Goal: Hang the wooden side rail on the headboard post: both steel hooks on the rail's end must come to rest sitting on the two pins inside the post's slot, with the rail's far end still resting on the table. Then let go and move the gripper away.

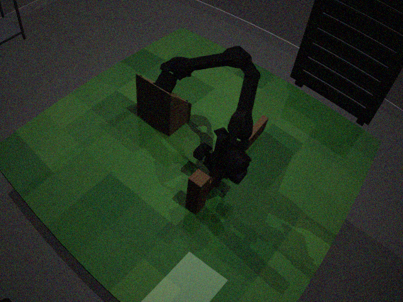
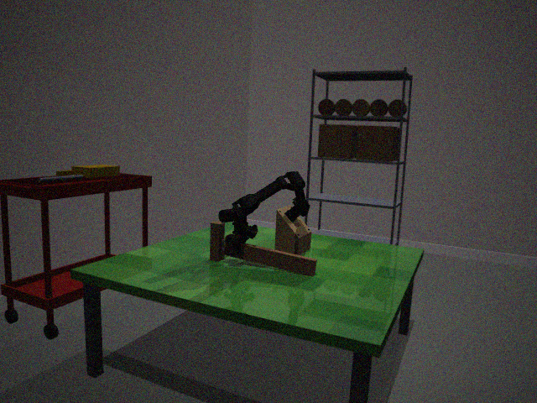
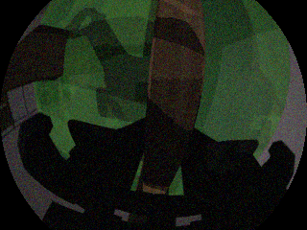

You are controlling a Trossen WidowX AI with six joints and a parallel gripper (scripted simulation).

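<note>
Right now the headboard post is 10 mm behind my gripper tip, 120 mm to the right of it and 40 mm above it.
</note>
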